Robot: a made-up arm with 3 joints. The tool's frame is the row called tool. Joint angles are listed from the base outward. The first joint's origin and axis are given. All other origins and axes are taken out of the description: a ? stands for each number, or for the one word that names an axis. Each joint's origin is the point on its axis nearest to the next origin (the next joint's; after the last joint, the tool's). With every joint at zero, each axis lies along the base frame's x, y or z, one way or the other. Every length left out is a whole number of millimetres.
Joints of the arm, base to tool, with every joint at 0 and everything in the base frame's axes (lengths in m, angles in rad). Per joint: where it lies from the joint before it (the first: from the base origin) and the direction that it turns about. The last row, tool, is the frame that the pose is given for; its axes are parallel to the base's.
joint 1: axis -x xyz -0.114 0 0.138
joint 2: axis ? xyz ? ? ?
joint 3: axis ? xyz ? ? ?
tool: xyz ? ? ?
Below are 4 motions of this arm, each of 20 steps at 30 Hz.
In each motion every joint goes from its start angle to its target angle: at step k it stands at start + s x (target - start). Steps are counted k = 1, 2, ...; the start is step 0. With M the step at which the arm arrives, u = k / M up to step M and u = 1 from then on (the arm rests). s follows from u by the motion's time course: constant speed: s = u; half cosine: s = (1 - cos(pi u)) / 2; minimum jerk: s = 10 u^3 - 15 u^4 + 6 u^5.
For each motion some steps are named. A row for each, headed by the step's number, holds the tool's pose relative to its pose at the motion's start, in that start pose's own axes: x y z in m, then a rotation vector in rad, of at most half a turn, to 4 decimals.
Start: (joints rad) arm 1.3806 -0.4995 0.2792
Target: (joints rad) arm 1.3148 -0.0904 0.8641
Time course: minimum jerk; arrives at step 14
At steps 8, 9, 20:
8: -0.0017 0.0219 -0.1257 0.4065 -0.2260 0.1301
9: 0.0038 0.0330 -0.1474 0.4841 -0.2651 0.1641
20: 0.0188 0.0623 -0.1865 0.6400 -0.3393 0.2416

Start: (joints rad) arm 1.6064 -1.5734 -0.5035
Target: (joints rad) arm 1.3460 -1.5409 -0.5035
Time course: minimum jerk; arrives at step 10
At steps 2, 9, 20:
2: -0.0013 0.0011 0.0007 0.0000 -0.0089 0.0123
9: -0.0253 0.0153 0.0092 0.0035 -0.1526 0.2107
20: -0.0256 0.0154 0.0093 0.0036 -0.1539 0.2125

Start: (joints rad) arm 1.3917 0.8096 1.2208
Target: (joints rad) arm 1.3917 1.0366 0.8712
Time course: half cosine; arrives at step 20
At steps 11, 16, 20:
11: 0.0125 0.0162 0.0746 -0.2019 -0.0573 0.1183
16: 0.0139 0.0319 0.1153 -0.3151 -0.1003 0.1801
20: 0.0134 0.0373 0.1268 -0.3481 -0.1143 0.1975

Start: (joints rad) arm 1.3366 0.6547 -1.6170
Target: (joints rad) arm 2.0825 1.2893 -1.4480
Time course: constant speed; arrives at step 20
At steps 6, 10, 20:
6: -0.1633 0.0728 0.0514 -0.1135 -0.1487 -0.1926
10: -0.2704 0.1338 0.0554 -0.1740 -0.2705 -0.3142
20: -0.4983 0.2972 -0.0480 -0.2691 -0.6456 -0.5772

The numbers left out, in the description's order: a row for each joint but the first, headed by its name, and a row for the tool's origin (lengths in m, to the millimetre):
joint 2: axis -y, xyz 0 0.349 -0.058
joint 3: axis +x, xyz 0.029 0 0.203
tool: xyz 0 -0.366 0.022

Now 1 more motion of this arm.
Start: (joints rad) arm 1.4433 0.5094 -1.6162
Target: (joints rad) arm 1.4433 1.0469 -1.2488
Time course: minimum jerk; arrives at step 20
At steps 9, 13, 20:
9: -0.1242 0.0081 -0.0544 0.1489 -0.0064 -0.2188
13: -0.2278 0.0436 -0.1008 0.2770 -0.0392 -0.4106
20: -0.2893 0.0802 -0.1300 0.3585 -0.0745 -0.5353

